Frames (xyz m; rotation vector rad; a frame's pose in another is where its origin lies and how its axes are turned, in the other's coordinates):
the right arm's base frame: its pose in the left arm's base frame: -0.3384 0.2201 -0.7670 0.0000 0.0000 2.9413
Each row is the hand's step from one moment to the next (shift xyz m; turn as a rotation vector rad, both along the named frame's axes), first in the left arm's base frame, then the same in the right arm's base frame.
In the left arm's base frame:
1: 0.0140 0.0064 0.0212 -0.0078 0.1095 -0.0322
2: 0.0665 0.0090 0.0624 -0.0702 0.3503 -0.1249
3: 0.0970 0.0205 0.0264 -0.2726 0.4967 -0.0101
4: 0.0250 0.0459 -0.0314 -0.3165 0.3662 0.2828
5: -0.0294 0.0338 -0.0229 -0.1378 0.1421 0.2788
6: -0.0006 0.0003 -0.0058 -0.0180 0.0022 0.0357
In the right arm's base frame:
1: -0.0124 -0.0091 0.0212 0.0294 -0.1058 -0.0322
2: -0.0634 -0.0221 0.0624 0.1385 -0.3293 -0.1249
3: -0.0910 -0.0394 0.0264 0.3660 -0.4325 -0.0101
4: -0.0154 -0.0500 -0.0314 0.3830 -0.2959 0.2828
5: 0.0355 -0.0273 -0.0229 0.1633 -0.1118 0.2788
6: 0.0006 -0.0002 -0.0058 0.0181 0.0014 0.0357

